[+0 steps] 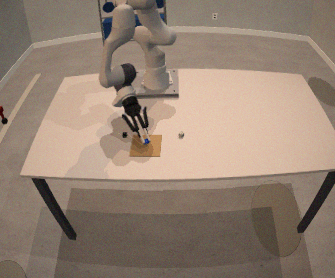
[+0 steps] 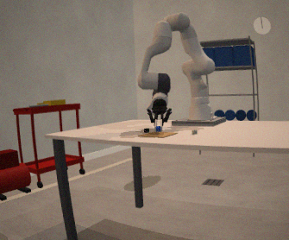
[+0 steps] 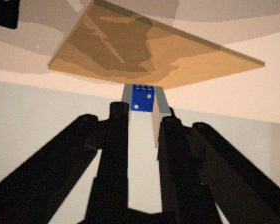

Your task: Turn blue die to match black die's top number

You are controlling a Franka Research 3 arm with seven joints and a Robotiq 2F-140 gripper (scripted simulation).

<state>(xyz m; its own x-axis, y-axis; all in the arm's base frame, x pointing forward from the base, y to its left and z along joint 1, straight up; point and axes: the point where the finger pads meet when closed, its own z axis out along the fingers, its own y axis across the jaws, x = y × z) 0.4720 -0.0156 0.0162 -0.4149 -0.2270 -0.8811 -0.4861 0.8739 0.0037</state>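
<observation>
Right now my hand is 2 cm short of the tan mat, 1 cm to the right of it and 4 cm above it. The rest, counted from my hand: white die (5 cm behind, 17 cm to the left, 4 cm below); then blue die (2 cm ahead, 1 cm to the left, 2 cm below); then black die (4 cm behind, 10 cm to the right, 4 cm below).
</observation>
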